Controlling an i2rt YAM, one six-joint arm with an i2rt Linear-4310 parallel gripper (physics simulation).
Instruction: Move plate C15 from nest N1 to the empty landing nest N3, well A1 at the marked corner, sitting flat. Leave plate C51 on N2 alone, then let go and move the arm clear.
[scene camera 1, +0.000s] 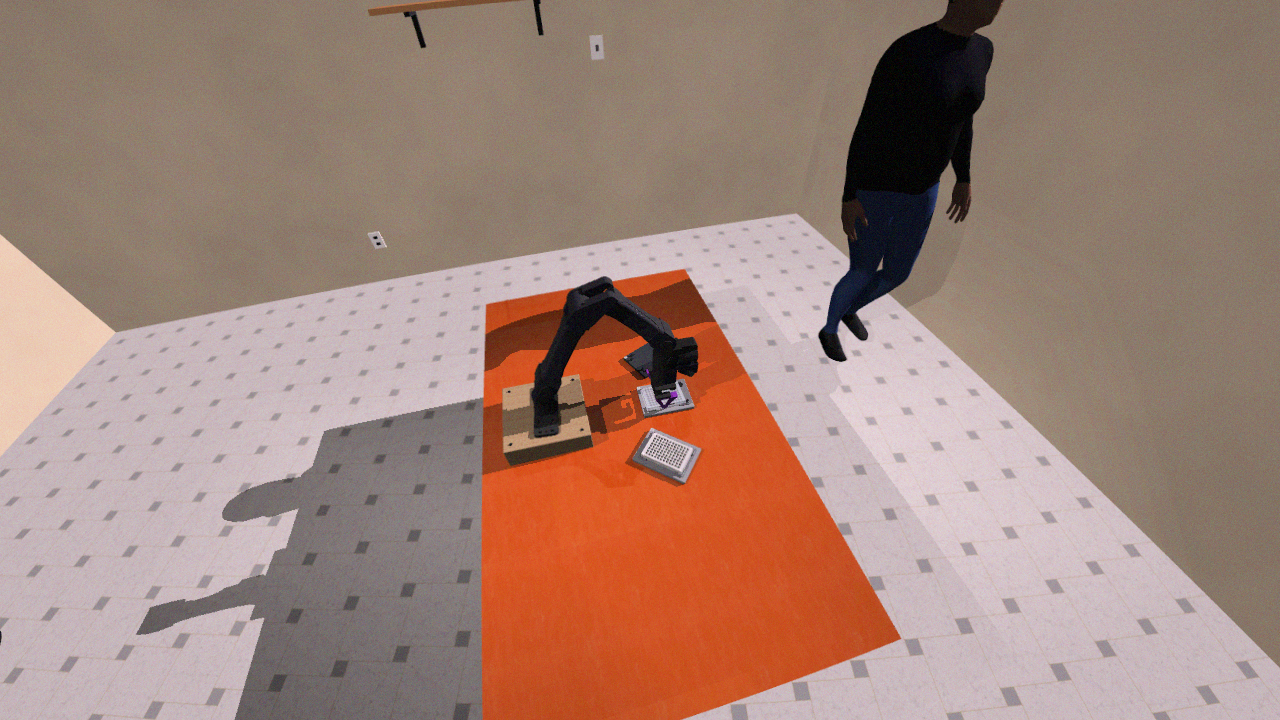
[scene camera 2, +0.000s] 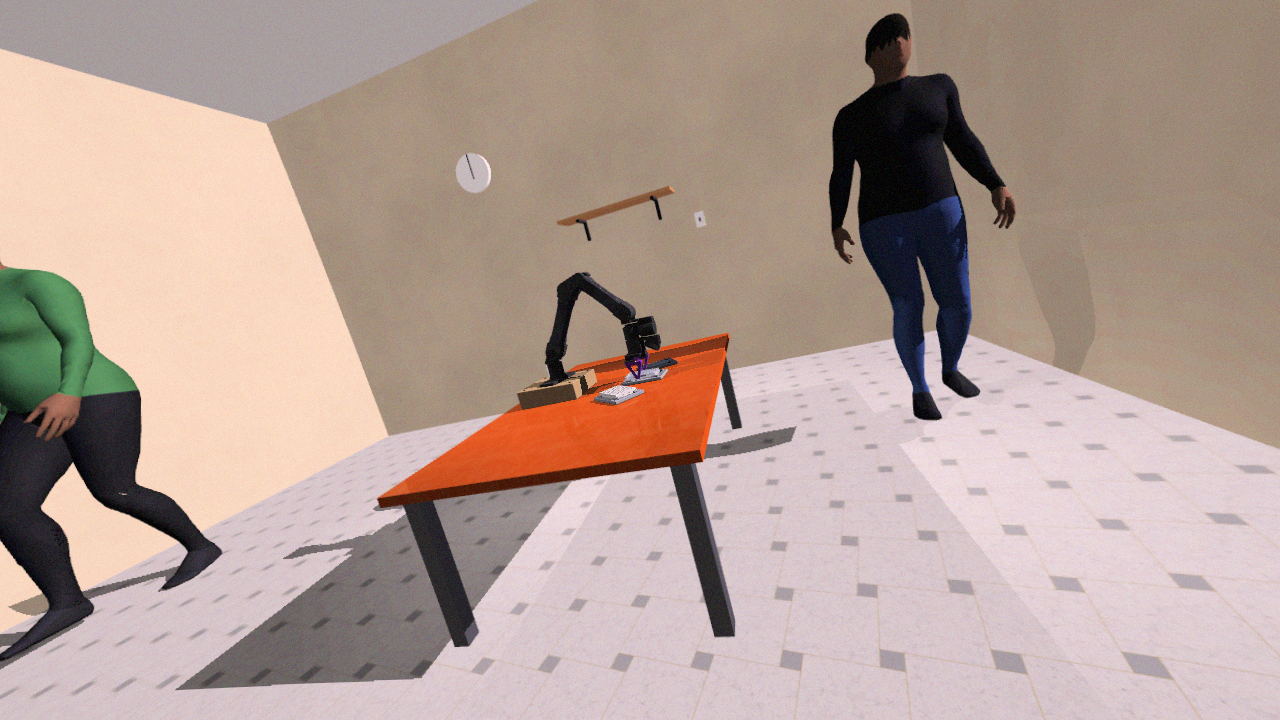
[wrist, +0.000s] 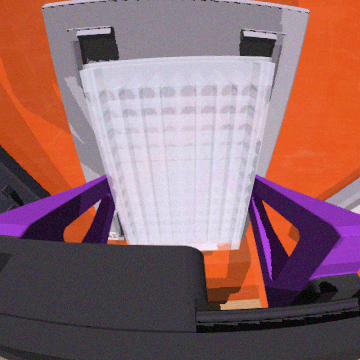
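My gripper (scene camera 1: 665, 401) (scene camera 2: 637, 368) (wrist: 181, 180) has its purple fingers on both long sides of a clear, many-welled plate (wrist: 185, 125), apparently C15, and is shut on it. The plate is over a light grey nest (wrist: 180, 40) (scene camera 1: 687, 408), roughly lined up with it; whether it is seated or slightly raised is unclear. A white plate (scene camera 1: 668, 451) (scene camera 2: 617, 392), apparently C51, sits on another grey nest (scene camera 1: 683, 477) nearer the front. A dark nest (scene camera 1: 637, 360) (scene camera 2: 665, 362) lies behind the gripper. Nest labels and the A1 mark are unreadable.
The arm stands on a wooden base block (scene camera 1: 520, 425) (scene camera 2: 556, 390) on the orange table (scene camera 1: 626, 582) (scene camera 2: 572, 452). A person in black (scene camera 1: 913, 116) (scene camera 2: 904, 152) is beyond the table's right side. A person in green (scene camera 2: 44, 331) is at the left.
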